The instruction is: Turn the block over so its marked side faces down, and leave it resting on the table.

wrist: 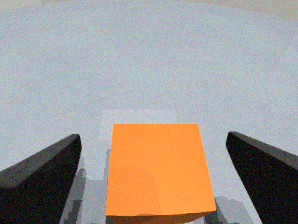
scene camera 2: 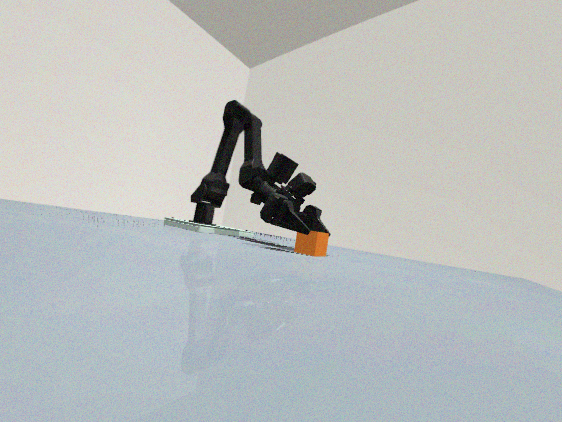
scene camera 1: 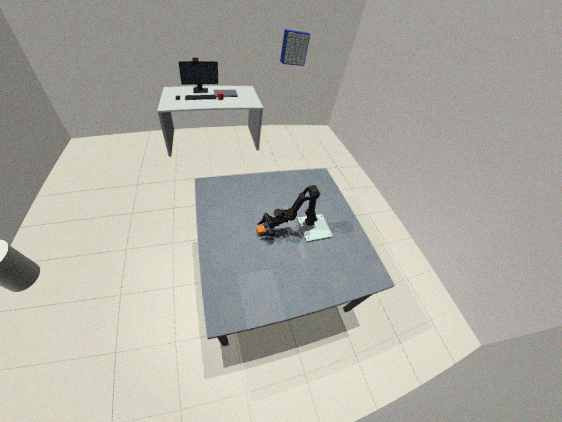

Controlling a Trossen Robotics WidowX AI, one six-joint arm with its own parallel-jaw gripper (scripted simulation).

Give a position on an orange block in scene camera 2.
315,243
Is my gripper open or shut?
Open.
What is my gripper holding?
Nothing.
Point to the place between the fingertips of my gripper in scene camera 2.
319,234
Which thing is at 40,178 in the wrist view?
My gripper.
